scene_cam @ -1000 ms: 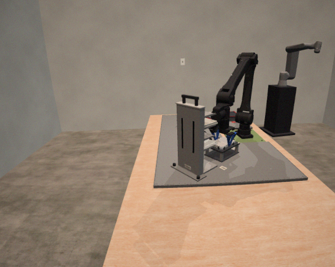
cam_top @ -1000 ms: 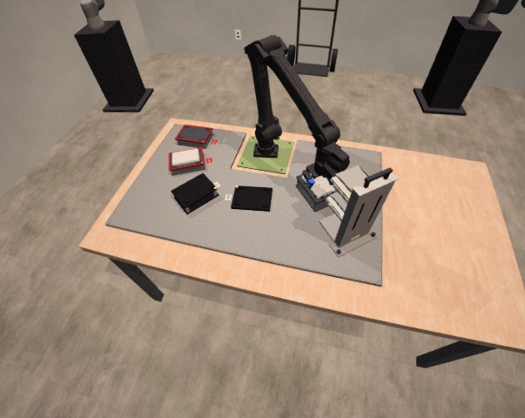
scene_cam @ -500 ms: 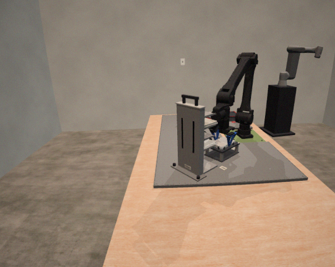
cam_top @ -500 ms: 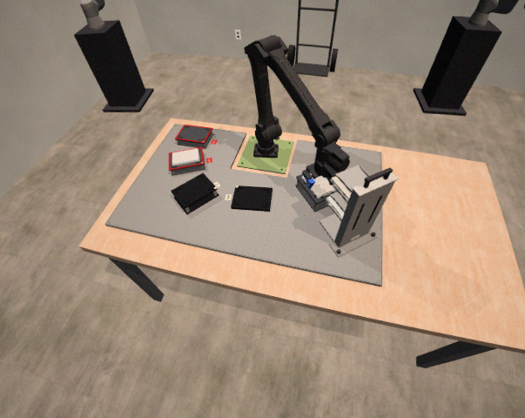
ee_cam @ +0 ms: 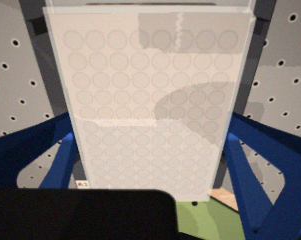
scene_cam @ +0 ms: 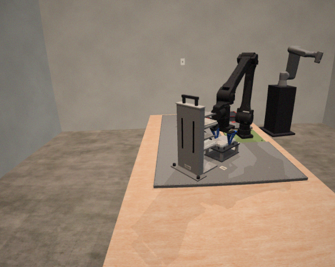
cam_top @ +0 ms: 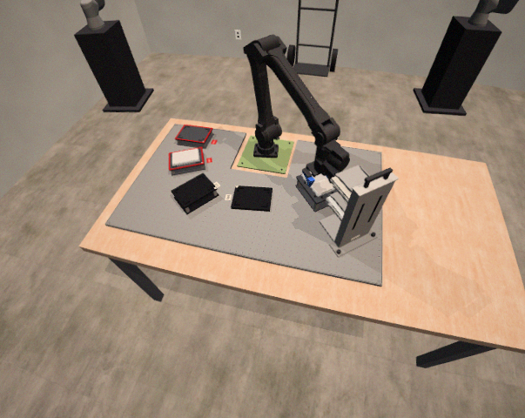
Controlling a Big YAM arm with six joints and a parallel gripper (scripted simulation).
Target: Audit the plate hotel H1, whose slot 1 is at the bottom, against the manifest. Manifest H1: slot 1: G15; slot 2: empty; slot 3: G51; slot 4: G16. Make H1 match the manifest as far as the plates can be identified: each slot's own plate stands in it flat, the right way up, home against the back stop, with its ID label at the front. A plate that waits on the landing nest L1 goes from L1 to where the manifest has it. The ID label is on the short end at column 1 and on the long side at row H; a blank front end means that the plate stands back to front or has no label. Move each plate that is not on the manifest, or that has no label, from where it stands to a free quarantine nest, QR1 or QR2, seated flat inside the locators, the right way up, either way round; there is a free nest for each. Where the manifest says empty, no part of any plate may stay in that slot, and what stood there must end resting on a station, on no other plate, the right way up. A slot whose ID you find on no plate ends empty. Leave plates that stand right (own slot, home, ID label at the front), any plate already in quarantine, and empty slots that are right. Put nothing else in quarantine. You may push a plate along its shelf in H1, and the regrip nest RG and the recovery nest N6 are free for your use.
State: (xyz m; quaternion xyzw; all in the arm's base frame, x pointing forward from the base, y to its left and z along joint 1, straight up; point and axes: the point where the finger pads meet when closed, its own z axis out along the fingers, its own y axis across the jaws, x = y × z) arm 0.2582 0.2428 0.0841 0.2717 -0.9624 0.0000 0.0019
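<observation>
My hand is 20 mm above the dark raised RG nest. Round my hand: black N6 nest (50 mm ahead, 270 mm to the right, 70 mm below); white plate labelled G51 (150 mm ahead, 90 mm to the left, 140 mm above); H1 tag (50 mm ahead, 150 mm to the left, 80 mm below).
</observation>
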